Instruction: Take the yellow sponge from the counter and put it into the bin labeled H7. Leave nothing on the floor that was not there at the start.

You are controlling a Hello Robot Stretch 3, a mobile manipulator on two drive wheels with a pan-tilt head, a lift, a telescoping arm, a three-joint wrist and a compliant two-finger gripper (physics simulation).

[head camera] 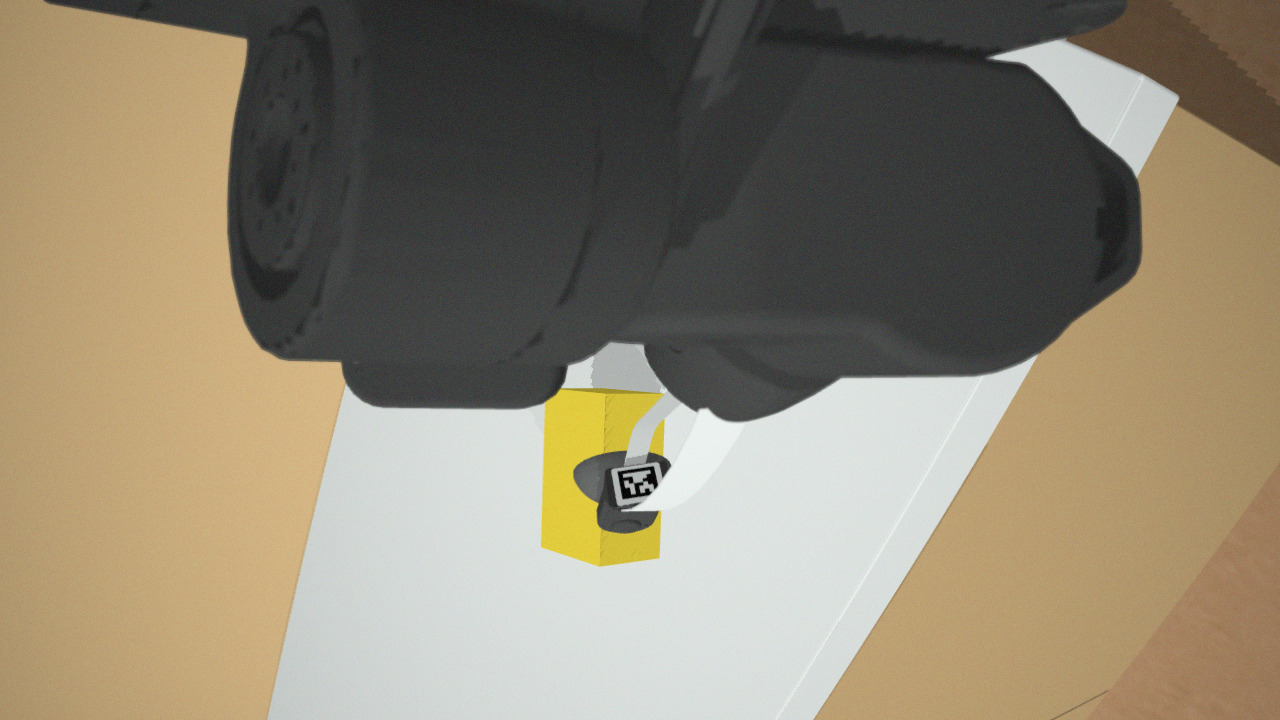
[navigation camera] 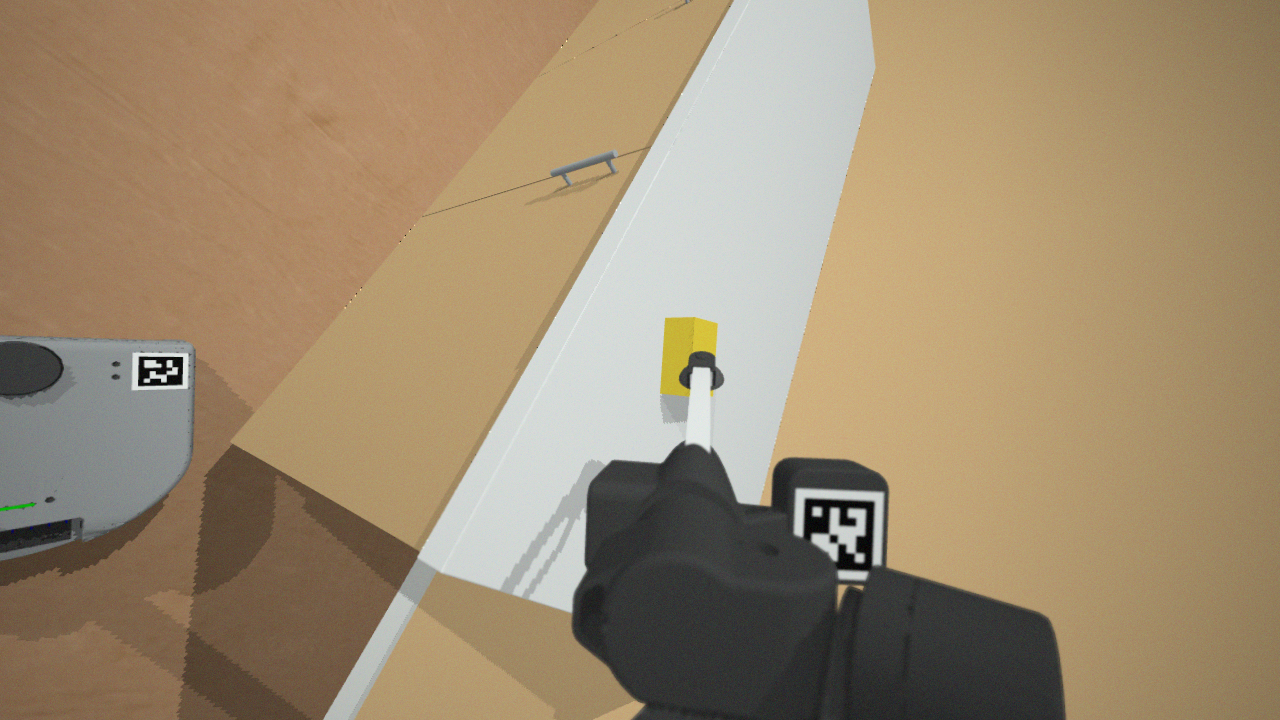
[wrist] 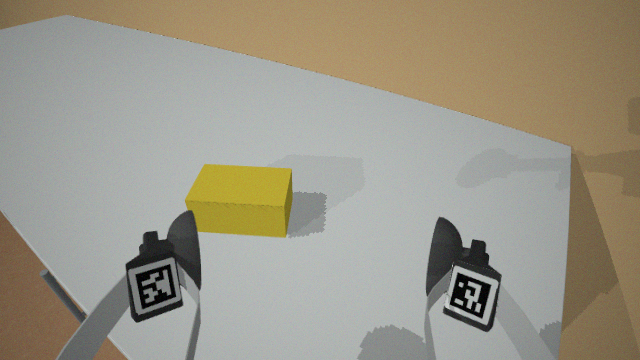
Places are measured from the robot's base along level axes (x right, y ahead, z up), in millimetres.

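Where they show: robot's base, origin of its link: (navigation camera: 17, 365).
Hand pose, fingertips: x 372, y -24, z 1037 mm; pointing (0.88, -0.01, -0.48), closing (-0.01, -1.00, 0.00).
Note:
Each offset is from my fingertips to the centre of the thing. "*": to the spot under its first point. Level surfaces: height alone.
The yellow sponge @[dx +150, dy +78, dz -104 mm] (head camera: 571, 429) (navigation camera: 677, 349) (wrist: 240, 187) is a block lying on the white counter @[dz -126 mm] (head camera: 429, 617) (navigation camera: 787, 116) (wrist: 125, 100). My gripper (wrist: 314, 242) is open, with its fingers wide apart and nothing between them. In the wrist view the sponge lies beyond the fingertips and left of the middle, and the left fingertip overlaps its near left corner. In the head and navigation views one fingertip (head camera: 626, 492) (navigation camera: 700, 371) covers part of the sponge; whether they touch is unclear. The wrist hides the other finger there. The H7 bin does not show.
A tan wall (head camera: 134, 313) (navigation camera: 1074, 268) (wrist: 400, 50) runs along the counter's back edge. The cabinet front carries a grey bar handle @[* dx +125, dy +366, dz -288 mm] (navigation camera: 584, 164) (wrist: 62, 295). My base (navigation camera: 98, 438) stands on the brown floor @[dz -1037 mm] (navigation camera: 223, 134) in front of the cabinet.

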